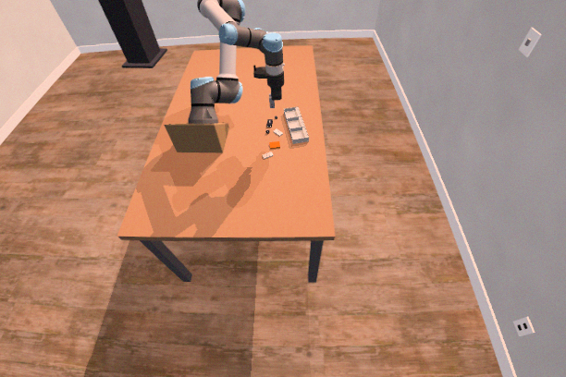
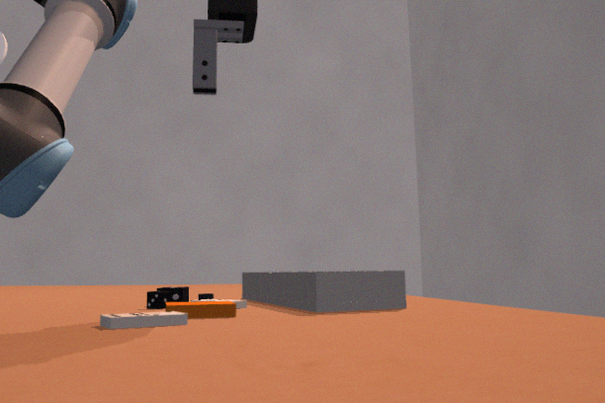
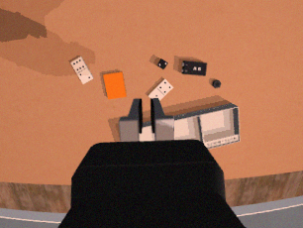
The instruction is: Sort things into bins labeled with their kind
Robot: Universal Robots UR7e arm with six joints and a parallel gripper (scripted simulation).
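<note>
My hand is 20 cm above the grey bin tray, 10 cm short of it and 9 cm to the right of it. The rest, counted from my hand: orange domino (22 cm below, 6 cm to the right, 1 cm ahead); black die (21 cm below, 5 cm behind, 3 cm to the left); black 9V battery (21 cm below, 8 cm to the left, 5 cm behind).
</note>
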